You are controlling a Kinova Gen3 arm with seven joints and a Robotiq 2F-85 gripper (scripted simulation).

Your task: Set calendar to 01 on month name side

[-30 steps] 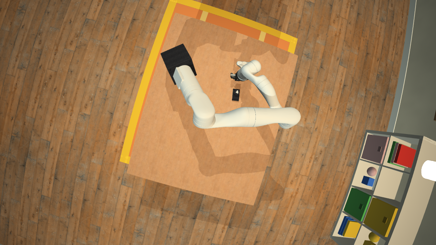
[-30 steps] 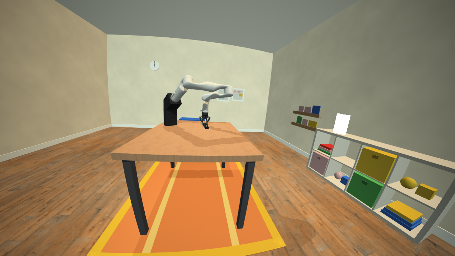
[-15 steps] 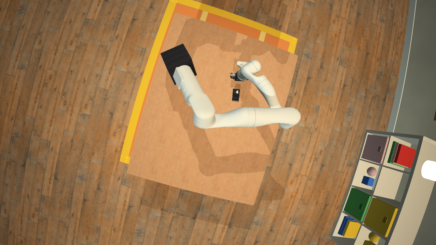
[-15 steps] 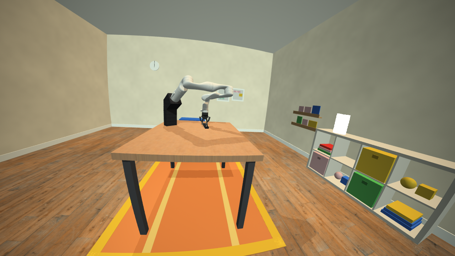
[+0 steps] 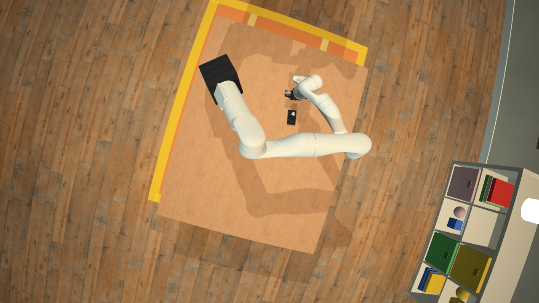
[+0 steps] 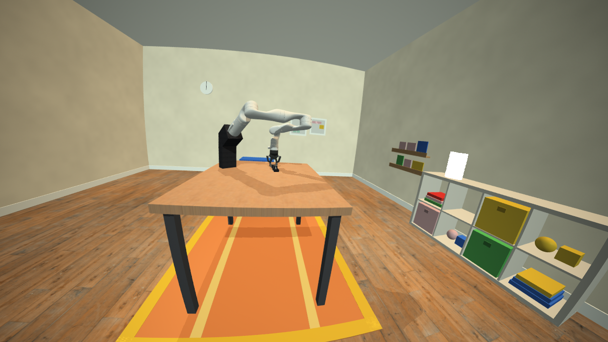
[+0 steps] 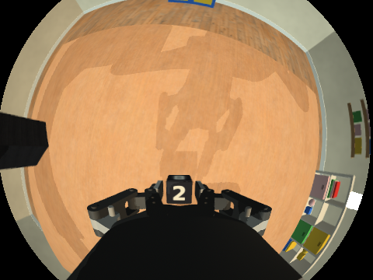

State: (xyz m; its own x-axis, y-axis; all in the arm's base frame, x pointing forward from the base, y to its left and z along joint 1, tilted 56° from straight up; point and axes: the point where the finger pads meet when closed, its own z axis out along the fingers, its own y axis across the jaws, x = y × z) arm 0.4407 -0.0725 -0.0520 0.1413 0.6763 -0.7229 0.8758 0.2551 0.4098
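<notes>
Now: hand 10 mm above the black digit cube. The rest, counted from my hand: black calendar tray (110 mm to the right, 20 mm below, 20 mm behind).
</notes>
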